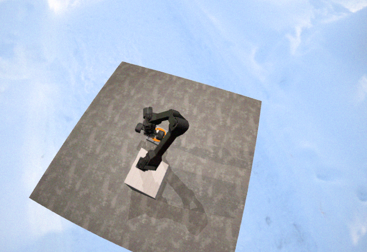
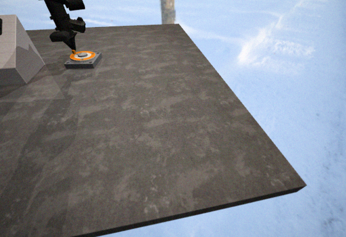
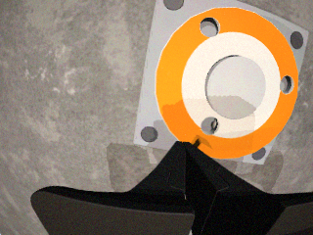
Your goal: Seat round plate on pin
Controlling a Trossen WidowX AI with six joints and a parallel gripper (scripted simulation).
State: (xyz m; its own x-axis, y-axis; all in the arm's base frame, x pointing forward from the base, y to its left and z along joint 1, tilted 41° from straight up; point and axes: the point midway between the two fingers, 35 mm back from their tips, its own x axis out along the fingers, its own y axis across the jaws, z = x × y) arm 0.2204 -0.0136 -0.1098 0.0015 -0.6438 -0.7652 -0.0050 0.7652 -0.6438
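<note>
My gripper tip is now 20 mm to the left of the round orange plate, 20 mm short of it and 10 mm above it. Also, from my gripper tip: square grey base: 40 mm ahead, 30 mm to the right, 20 mm below.
</note>
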